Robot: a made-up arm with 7 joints.
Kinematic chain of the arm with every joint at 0, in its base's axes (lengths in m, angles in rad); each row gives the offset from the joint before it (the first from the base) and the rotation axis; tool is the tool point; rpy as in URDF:
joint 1: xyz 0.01 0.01 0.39 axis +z
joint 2: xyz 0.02 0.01 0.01 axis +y
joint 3: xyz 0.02 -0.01 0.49 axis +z
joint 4: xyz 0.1 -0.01 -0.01 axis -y
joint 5: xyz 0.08 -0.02 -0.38 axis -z
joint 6: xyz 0.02 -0.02 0 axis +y
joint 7: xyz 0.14 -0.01 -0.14 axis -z
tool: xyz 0 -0.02 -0.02 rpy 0.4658 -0.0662 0.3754
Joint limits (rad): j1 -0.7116..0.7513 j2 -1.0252..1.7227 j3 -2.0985..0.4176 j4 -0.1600..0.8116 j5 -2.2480..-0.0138 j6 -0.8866..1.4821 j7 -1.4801..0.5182
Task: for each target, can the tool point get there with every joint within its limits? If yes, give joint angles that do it. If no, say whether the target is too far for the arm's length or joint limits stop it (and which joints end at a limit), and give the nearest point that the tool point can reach.
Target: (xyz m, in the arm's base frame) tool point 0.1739 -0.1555 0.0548
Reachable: yes | joints -0.4842 1.1369 -0.5590 0.0643 -1.0744 -0.4685 -0.2344
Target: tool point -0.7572 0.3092 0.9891
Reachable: no: joint limits stop it (at a limit: joint 1, joint 2, joint 3, joint 4, joint 6) | nearest point -0.3145 0.2138 0.9431 | short by 0.455 m
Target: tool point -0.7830 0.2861 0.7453
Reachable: no: joint limits stop it (at a limit: joint 1, joint 3, joint 4, joint 5, joint 6) | nearest point -0.6797 -0.0146 0.6269 | short by 0.339 m
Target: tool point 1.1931 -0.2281 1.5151
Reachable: no: too far | nearest point 0.5850 -0.1057 0.9323 | short by 0.851 m
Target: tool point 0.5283 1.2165 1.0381
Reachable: no: too far | nearest point 0.3262 0.6462 0.7483 | short by 0.671 m
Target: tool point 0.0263 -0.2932 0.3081
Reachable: yes | joints 0.2420 1.3803 -1.1693 0.1396 -0.7834 0.8289 -0.2251
